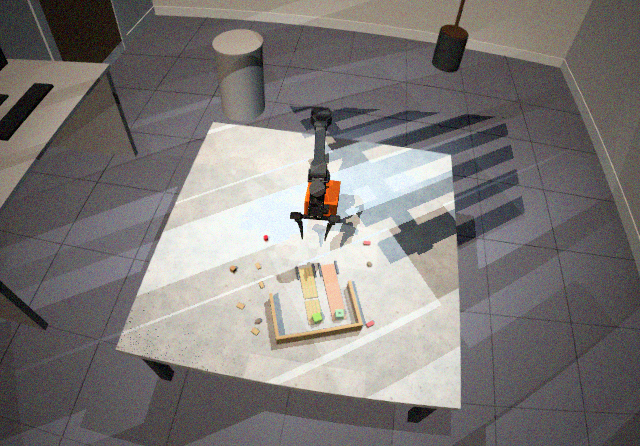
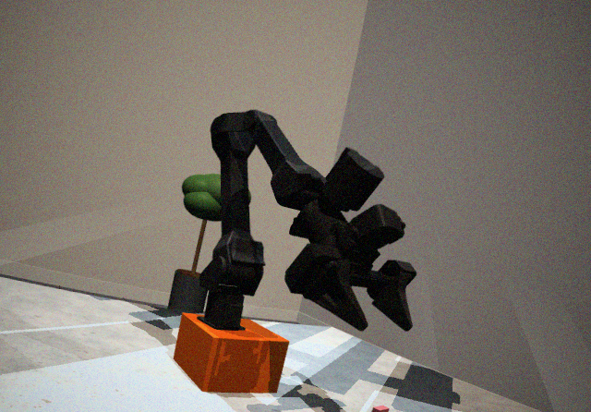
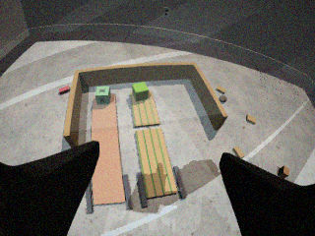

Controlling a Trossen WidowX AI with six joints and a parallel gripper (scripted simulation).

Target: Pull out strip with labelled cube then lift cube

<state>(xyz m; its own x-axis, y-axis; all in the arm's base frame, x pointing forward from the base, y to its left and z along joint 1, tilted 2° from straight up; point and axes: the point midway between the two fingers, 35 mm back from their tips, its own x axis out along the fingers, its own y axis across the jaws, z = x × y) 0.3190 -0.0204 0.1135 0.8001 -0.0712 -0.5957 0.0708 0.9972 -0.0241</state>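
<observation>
My gripper tip is 11 cm short of the orange strip, 9 cm to the right of it and 19 cm above it. Round my gripper tip: brown cube 3 cm ahead, 32 cm to the right, 19 cm below.
</observation>
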